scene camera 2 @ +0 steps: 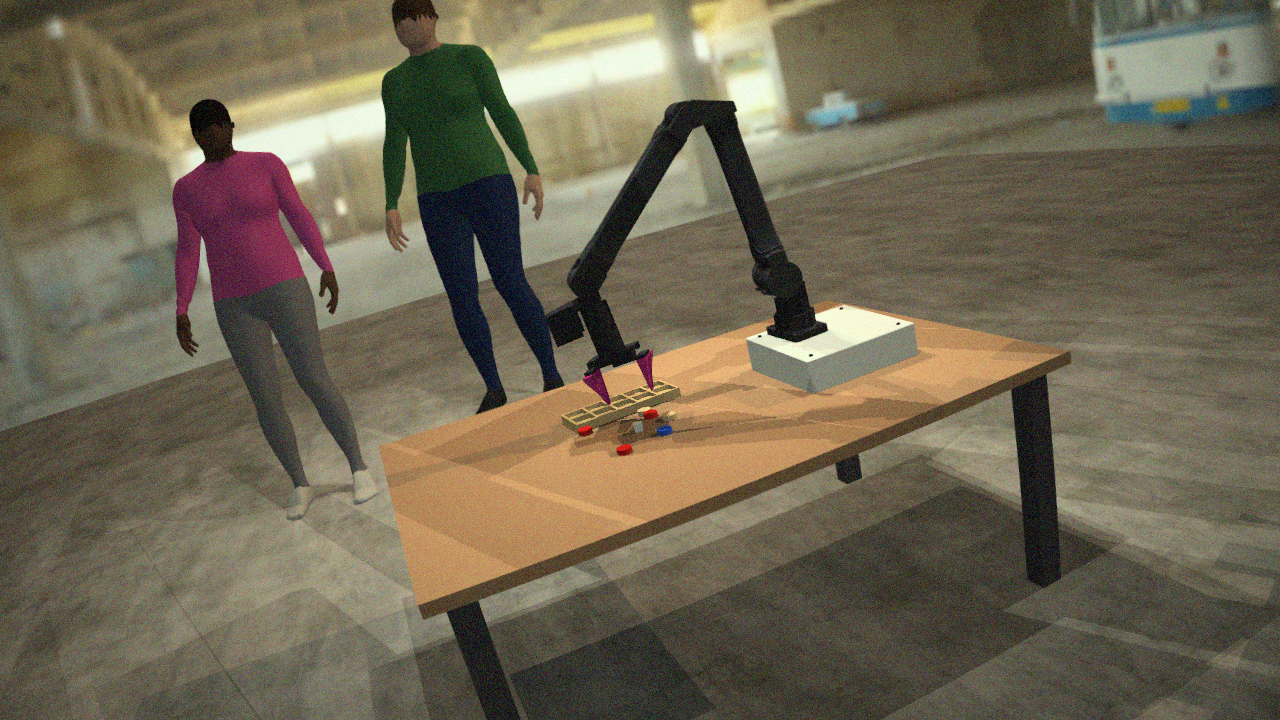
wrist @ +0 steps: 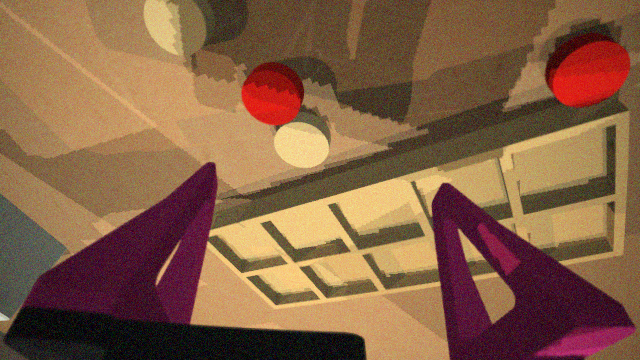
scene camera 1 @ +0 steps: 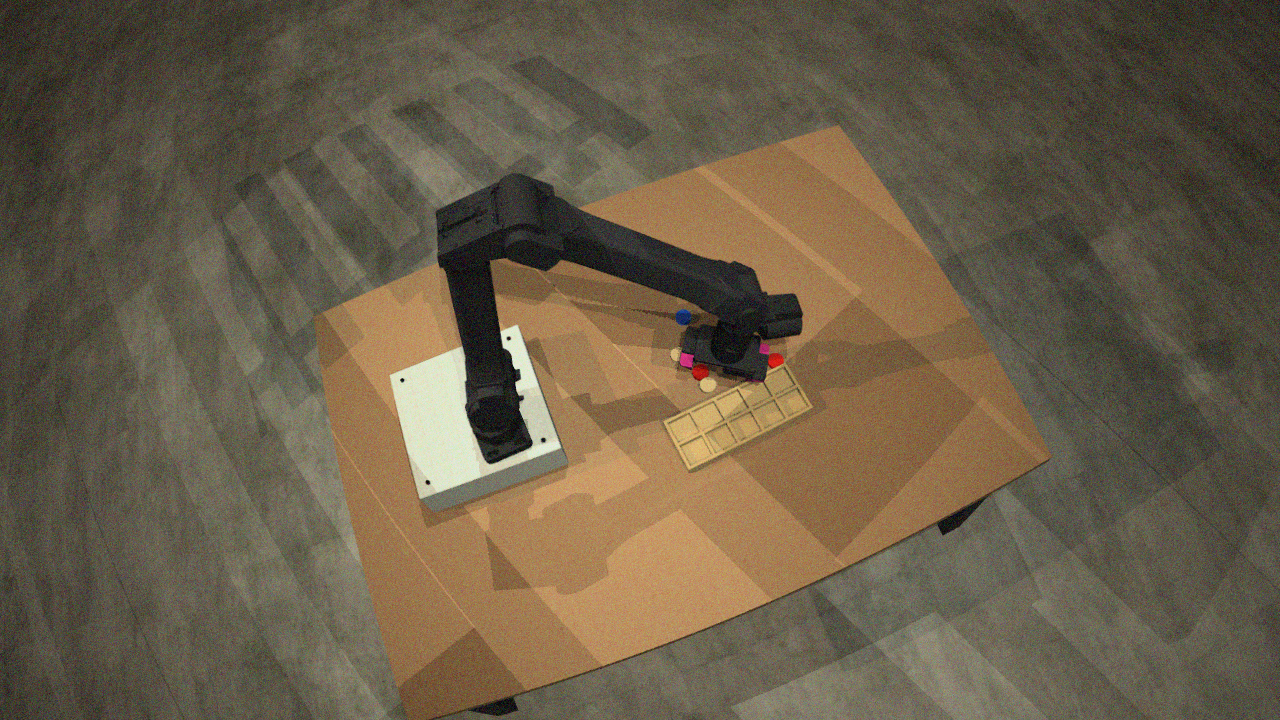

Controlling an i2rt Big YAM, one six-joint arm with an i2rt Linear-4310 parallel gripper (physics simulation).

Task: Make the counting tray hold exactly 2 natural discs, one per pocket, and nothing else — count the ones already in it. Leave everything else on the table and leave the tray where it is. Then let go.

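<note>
The counting tray (scene camera 1: 750, 438) (scene camera 2: 572, 424) (wrist: 450, 152) is pale wood with two rows of pockets. No disc shows in the visible pockets; the right finger hides part of the tray in the wrist view. One natural disc (scene camera 1: 708, 384) (scene camera 2: 644, 411) (wrist: 301, 145) lies on the table just outside the tray's long side, beside a red disc (scene camera 1: 700, 371) (scene camera 2: 650, 414) (wrist: 272, 94). Another natural disc (scene camera 1: 675, 354) (scene camera 2: 669, 415) (wrist: 175, 25) lies farther from the tray. My gripper (scene camera 1: 725, 354) (scene camera 2: 630, 394) (wrist: 330, 183) is open and empty, above the table beside the tray.
A second red disc (scene camera 1: 776, 360) (scene camera 2: 585, 431) (wrist: 588, 71) lies close to the tray's far end. A third red disc (scene camera 2: 623, 449), a blue disc (scene camera 1: 682, 317) (scene camera 2: 664, 430) and a small white block (scene camera 2: 637, 427) lie farther from the tray. The arm stands on a white box (scene camera 1: 438, 438) (scene camera 2: 845, 349).
</note>
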